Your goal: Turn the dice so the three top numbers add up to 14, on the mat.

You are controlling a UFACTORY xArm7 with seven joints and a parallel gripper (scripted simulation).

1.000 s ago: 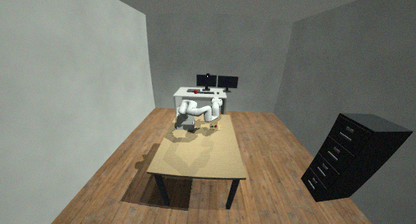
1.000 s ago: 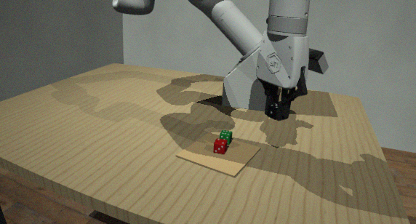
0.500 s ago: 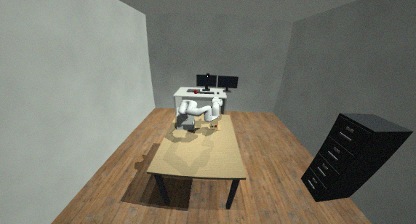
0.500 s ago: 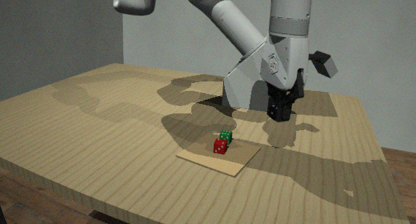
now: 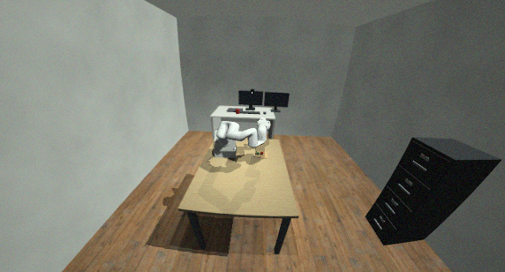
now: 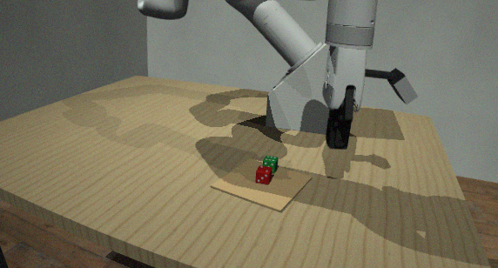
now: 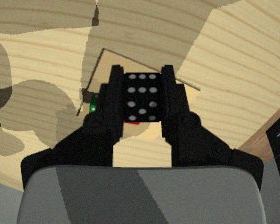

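My gripper is now 12 cm to the left of the red die, 10 cm above it and 1 cm short of it. Round my hand: green die: 12 cm to the right, 10 cm below, 4 cm behind; then black die: 1 cm below; then tan mat: 12 cm to the right, 11 cm below, 1 cm ahead.
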